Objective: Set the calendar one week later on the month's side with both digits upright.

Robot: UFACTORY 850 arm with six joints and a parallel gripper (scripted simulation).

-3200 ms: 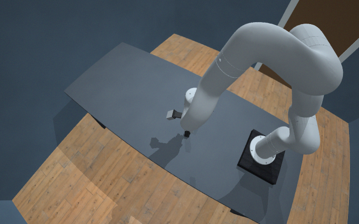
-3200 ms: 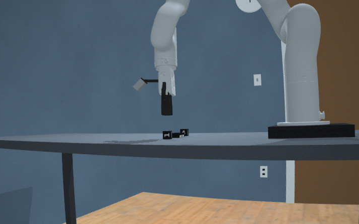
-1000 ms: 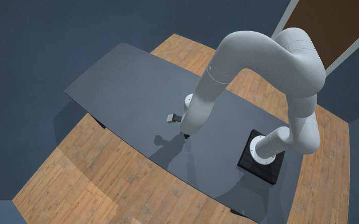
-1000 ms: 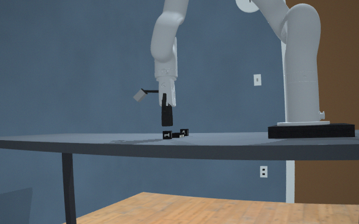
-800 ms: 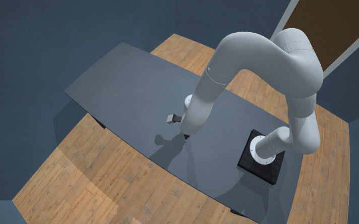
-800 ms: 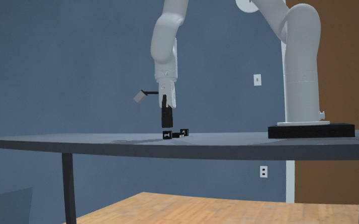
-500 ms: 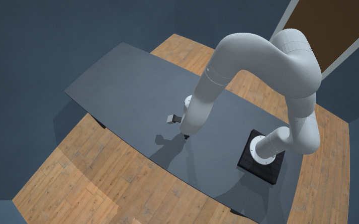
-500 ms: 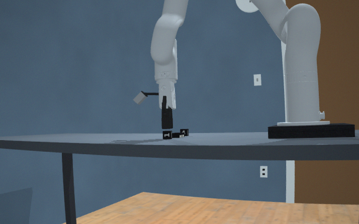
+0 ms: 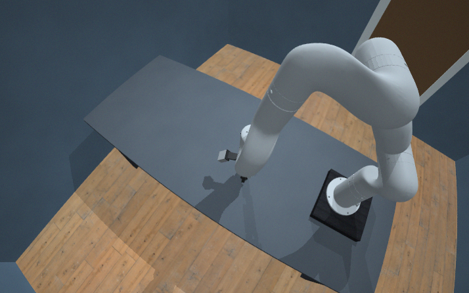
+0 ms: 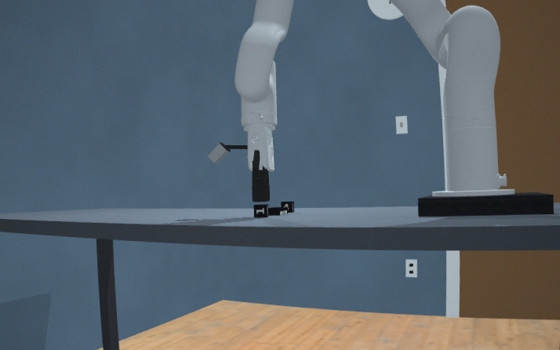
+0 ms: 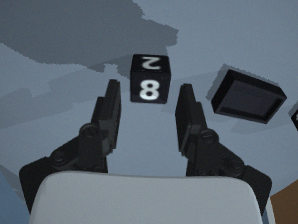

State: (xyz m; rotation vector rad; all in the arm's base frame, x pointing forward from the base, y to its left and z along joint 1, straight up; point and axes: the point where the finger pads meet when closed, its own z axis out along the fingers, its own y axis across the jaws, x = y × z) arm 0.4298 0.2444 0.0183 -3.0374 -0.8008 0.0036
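Now: hand 40 mm above the calendar cube. Round my hand: black tray (30 mm ahead, 100 mm to the right, 50 mm below).
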